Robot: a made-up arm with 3 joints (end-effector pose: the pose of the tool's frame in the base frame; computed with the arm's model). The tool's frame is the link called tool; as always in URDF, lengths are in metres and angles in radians.
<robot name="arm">
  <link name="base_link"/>
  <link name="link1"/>
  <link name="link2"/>
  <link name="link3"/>
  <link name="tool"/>
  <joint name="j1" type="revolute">
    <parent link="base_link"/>
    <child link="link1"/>
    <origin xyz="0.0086 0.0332 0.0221"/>
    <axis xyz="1 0 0"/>
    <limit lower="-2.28" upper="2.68"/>
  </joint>
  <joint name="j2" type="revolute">
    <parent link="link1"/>
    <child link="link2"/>
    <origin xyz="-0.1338 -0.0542 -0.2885"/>
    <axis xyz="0 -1 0"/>
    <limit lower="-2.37" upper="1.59"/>
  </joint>
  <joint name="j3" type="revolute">
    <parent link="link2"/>
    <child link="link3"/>
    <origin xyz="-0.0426 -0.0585 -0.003"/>
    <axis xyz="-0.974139 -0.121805 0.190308"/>
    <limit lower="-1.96" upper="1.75"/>
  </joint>
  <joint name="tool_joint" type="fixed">
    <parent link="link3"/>
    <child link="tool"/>
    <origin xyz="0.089 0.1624 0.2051" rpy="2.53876 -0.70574 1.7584"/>
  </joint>
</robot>
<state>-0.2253 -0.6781 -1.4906</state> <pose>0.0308 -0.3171 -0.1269 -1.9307 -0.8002 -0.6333</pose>
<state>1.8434 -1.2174 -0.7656</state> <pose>0.1304 0.3396 -0.0413 -0.3085 -0.0186 -0.3659</pose>
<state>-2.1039 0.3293 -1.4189</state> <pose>-0.1004 0.0903 0.3314 2.6079 -0.0084 1.7986</pose>
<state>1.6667 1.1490 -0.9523</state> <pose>-0.3019 0.1702 -0.1573 -0.6837 0.1094 -2.6993</pose>
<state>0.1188 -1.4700 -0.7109</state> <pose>0.1268 -0.0546 -0.3314 -2.0242 -0.1220 0.1554</pose>
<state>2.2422 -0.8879 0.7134</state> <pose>-0.0818 0.1399 0.3035 0.5304 -0.6476 -1.7942</pose>
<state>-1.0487 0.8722 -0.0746</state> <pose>-0.2554 -0.0484 -0.0630 2.2834 0.4443 2.3256</pose>
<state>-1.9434 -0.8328 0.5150</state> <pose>-0.0396 -0.2327 -0.0205 -0.1548 1.5224 -2.0424</pose>
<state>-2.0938 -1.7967 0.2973</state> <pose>0.0139 -0.3234 0.1048 2.0500 0.9758 -0.6697</pose>
